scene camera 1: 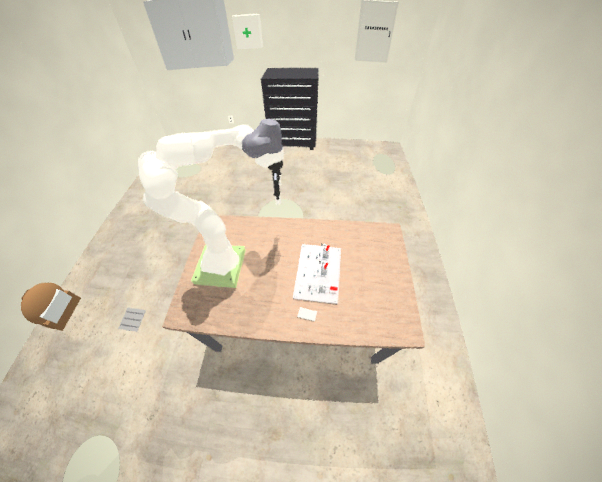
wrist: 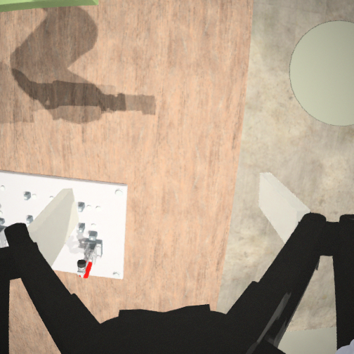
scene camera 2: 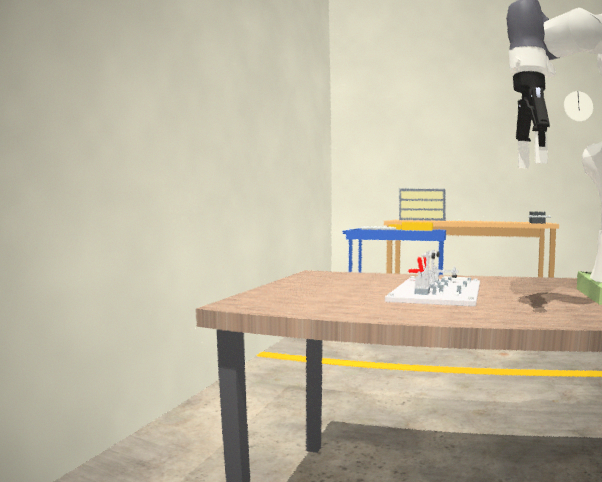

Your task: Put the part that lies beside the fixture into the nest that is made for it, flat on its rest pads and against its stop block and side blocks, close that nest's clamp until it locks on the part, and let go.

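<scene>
The white flat part (scene camera 1: 307,314) lies on the table beside the near short edge of the fixture in scene camera 1; it does not show in the wrist view. The white fixture plate (scene camera 1: 335,271) (scene camera 2: 452,300) (wrist: 112,225) carries small grey blocks and three clamps with red handles: a far one (scene camera 1: 325,253), a middle one (scene camera 1: 324,269) and a near one (scene camera 1: 321,289). One clamp (wrist: 92,248) shows at the plate's edge in the wrist view. Nest details are too small to tell. My gripper (scene camera 1: 277,201) (scene camera 2: 532,160) (wrist: 166,197) is open and empty, high above the table, left of and beyond the fixture in scene camera 1.
The wooden table (scene camera 1: 374,311) (scene camera 2: 281,301) (wrist: 190,125) bears the arm's green base (scene camera 1: 201,279) (scene camera 2: 587,287) at its left in scene camera 1. The clamps stand up above the plate. A black drawer cabinet (scene camera 1: 289,74) stands beyond the table.
</scene>
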